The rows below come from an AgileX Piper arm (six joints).
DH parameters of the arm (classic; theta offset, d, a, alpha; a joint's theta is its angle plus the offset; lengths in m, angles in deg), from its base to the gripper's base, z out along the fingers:
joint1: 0 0.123 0 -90
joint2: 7.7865 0 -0.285 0
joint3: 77.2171 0 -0.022 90
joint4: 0 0.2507 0 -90
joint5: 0 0 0 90
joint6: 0 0.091 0 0
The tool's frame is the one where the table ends.
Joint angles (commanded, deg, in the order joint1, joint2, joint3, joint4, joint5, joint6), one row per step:
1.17 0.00 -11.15 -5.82 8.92 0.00
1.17 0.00 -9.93 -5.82 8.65 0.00
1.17 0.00 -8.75 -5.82 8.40 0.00
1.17 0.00 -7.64 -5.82 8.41 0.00
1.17 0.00 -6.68 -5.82 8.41 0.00
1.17 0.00 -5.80 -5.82 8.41 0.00
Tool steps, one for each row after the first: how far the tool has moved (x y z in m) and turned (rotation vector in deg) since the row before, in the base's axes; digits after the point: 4 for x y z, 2 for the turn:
0.0021 0.0001 -0.0065 -0.03 0.95 0.03
0.0019 0.0001 -0.0064 -0.03 0.93 0.02
0.0017 0.0000 -0.0064 -0.02 1.12 0.00
0.0013 0.0000 -0.0055 -0.02 0.96 0.00
0.0012 0.0000 -0.0051 -0.02 0.88 0.00

